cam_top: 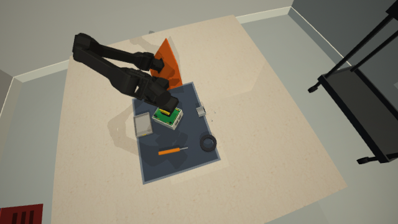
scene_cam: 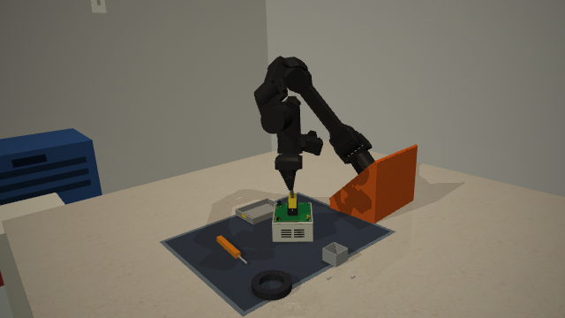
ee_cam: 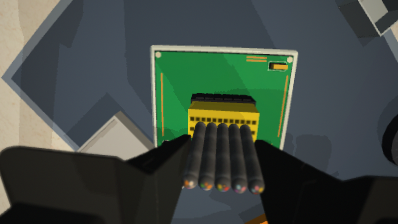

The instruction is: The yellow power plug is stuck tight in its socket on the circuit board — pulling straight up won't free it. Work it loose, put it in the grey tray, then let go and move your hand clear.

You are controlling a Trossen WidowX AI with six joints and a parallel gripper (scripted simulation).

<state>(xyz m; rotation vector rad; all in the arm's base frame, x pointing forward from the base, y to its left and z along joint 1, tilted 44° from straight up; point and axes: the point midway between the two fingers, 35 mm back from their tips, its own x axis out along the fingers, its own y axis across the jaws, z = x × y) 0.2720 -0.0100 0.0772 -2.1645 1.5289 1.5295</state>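
The yellow power plug lies 3 cm below my gripper tip. The rest, counted from my gripper tip: dark mat 12 cm below, 5 cm ahead.
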